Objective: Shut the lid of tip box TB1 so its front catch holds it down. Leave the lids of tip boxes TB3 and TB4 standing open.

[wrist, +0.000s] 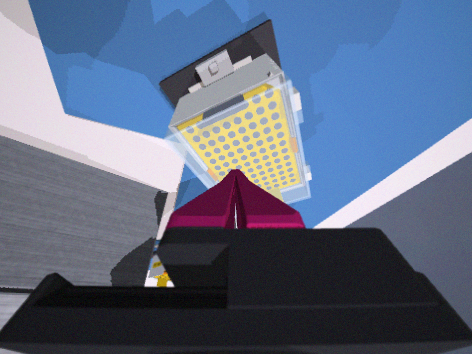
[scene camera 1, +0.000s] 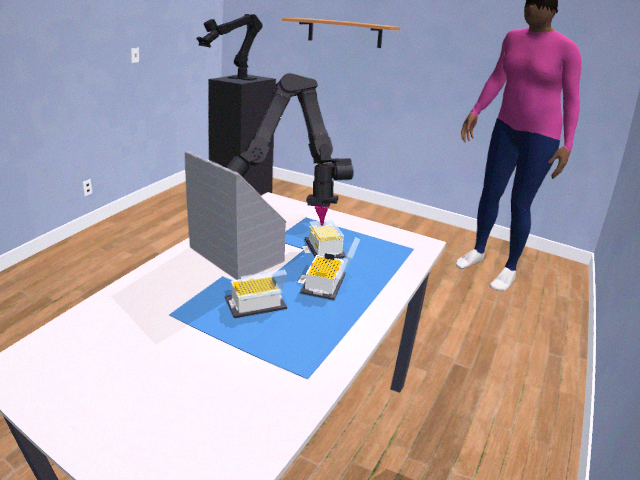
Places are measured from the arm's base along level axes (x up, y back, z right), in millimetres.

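Pixels of known places: gripper, between the fingertips: [wrist: 235, 176] [scene camera 1: 322, 225]; arm's base, origin of its link: [scene camera 1: 228, 180].
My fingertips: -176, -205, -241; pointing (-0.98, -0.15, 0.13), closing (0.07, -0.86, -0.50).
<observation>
For each thing: its top centre in the pictures, then the offset to it from my fingertips, as dx, dy, dz. "spot": a spot on its surface instead. Level surfaces: height alone.
- far tip box, centre of its top: [wrist: 240, 179] [scene camera 1: 323, 228] -6, -9, +7
- pale catch flap, a spot on its surface: [wrist: 214, 68] spot: -65, +40, -44
- middle tip box, centre of its top: [scene camera 1: 321, 264] -17, -137, +187
- blue mat, height of its surface: dx -83
- white table, height of its surface: dx -86
The far tip box [scene camera 1: 326, 245] [wrist: 237, 145] has its clear lid lying over the yellow tip rack; its label is not readable. A pale catch flap [wrist: 214, 68] sticks out from one end, and whether it holds the lid cannot be told. The middle tip box [scene camera 1: 321, 283] has its clear lid [scene camera 1: 353, 249] standing open. The near tip box [scene camera 1: 256, 300] also has its lid raised at the back. My gripper [scene camera 1: 322, 224] [wrist: 235, 176] is shut and empty, its magenta tips pointing down at the far box's lid; contact cannot be told.
A tall grey slanted block [scene camera 1: 236, 222] [wrist: 75, 205] stands left of the boxes. The boxes stand on a blue mat [scene camera 1: 299, 335] [wrist: 360, 100] on a white table [scene camera 1: 155, 392]. Another arm [scene camera 1: 240, 51] on a black pedestal and a person [scene camera 1: 532, 87] are beyond the table.
</observation>
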